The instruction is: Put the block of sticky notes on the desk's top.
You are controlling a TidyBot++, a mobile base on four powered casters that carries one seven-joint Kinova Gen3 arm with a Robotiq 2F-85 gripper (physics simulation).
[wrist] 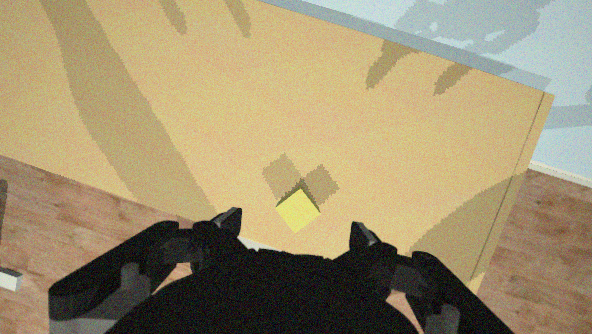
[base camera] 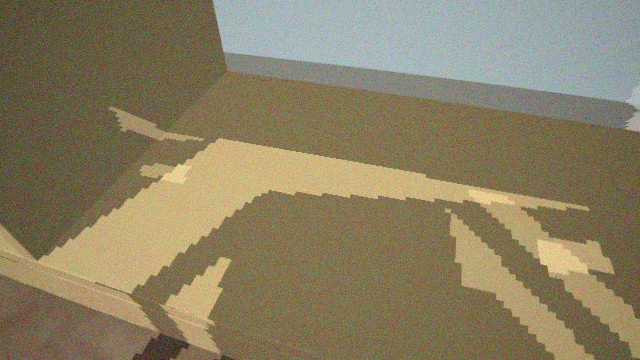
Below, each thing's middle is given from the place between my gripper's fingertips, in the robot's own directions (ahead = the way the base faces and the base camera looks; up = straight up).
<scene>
The yellow block of sticky notes (wrist: 298, 209) lies 20 mm behind my hand and 150 mm below it.
</scene>
